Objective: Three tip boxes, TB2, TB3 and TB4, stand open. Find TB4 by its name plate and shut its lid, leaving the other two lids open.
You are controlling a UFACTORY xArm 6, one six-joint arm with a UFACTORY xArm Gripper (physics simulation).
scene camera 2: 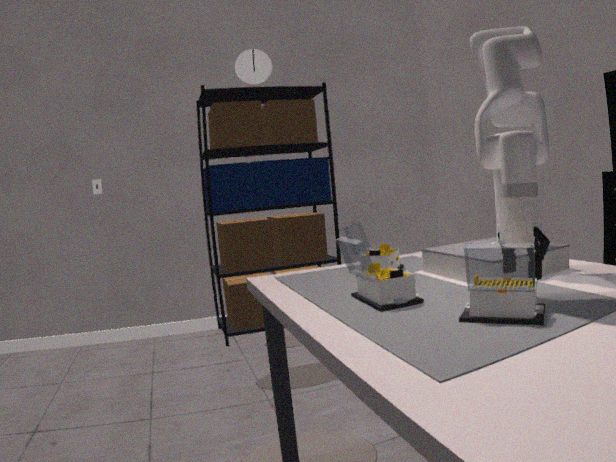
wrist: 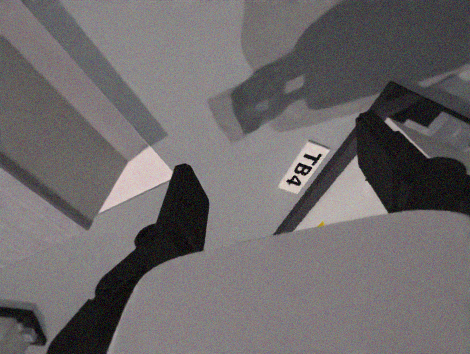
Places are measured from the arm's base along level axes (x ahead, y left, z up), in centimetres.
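Where they show: gripper, between the fingertips: [scene camera 2: 521,276] [wrist: 273,162].
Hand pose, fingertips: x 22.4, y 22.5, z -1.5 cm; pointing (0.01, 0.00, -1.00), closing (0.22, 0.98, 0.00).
Note:
After its pixels a point has its place.
The name plate TB4 [wrist: 304,167] @[x 27.2, y 23.4, z -6.2 cm] is readable beside the dark base edge of a white box [wrist: 337,202] @[x 29.5, y 24.5, z -3.8 cm] in the wrist view; the hand's cover hides much of this box. My gripper [scene camera 2: 524,272] @[x 22.4, y 22.5, z -1.5 cm] [wrist: 273,162] @[x 22.4, y 22.5, z -1.5 cm] is open and empty; its right finger in the wrist view overlaps the box's edge. In the scene view, a box with a raised clear lid [scene camera 2: 502,304] @[x 36.1, y 29.8, z -3.1 cm] stands in front of the fingers. Another open box [scene camera 2: 395,292] @[x 44.5, y 6.6, z -3.5 cm] stands farther left, its clear lid tilted back. Part of a third box [scene camera 2: 386,248] @[x 24.9, y -29.6, z -0.2 cm] shows behind it. No plates are readable in the scene view.
The boxes stand on a grey mat [scene camera 2: 425,350] @[x 54.2, y 30.8, z -6.4 cm] on a pale table [scene camera 2: 540,395] @[x 51.8, y 51.9, z -6.7 cm]. A low block [scene camera 2: 445,265] @[x 19.6, y -7.4, z -3.4 cm] [wrist: 50,135] @[x 15.4, y 11.9, z -3.4 cm] is at the robot's base. A dark-edged box corner [wrist: 39,322] shows at the wrist view's lower left. A shelf rack [scene camera 2: 265,93] stands beyond the table.

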